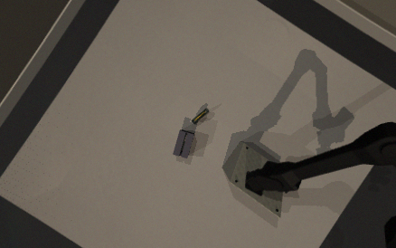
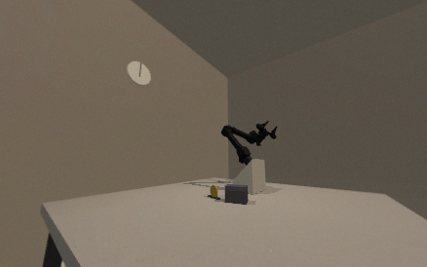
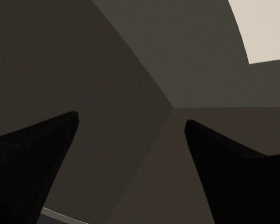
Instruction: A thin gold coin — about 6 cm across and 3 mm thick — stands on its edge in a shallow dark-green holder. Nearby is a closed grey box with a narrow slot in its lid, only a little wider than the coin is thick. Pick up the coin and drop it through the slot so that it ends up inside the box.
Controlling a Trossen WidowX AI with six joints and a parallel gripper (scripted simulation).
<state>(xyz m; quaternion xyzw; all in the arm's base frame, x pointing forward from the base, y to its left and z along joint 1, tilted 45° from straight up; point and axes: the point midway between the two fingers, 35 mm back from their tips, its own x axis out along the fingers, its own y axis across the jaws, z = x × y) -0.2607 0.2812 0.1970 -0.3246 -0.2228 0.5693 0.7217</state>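
Right now the thin gold coin is 57 cm ahead of my gripper tip, 21 cm to the right of it and 46 cm below it.
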